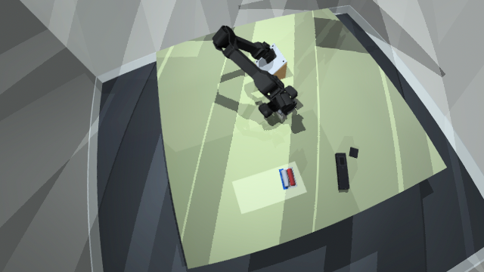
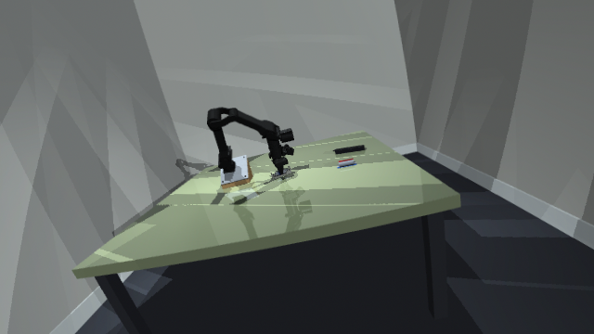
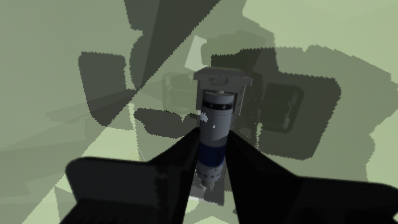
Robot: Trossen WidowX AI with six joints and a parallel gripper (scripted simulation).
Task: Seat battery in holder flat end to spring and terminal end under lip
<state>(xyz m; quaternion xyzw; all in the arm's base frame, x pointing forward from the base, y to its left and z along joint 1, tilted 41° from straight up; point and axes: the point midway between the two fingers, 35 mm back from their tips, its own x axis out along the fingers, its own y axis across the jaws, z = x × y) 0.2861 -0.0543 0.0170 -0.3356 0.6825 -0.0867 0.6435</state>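
My gripper tip is 1 cm below the battery. Round my gripper tip: long black bar (37 cm ahead, 17 cm to the left, 1 cm above); remote battery door (31 cm ahead, 27 cm to the left, 1 cm below).
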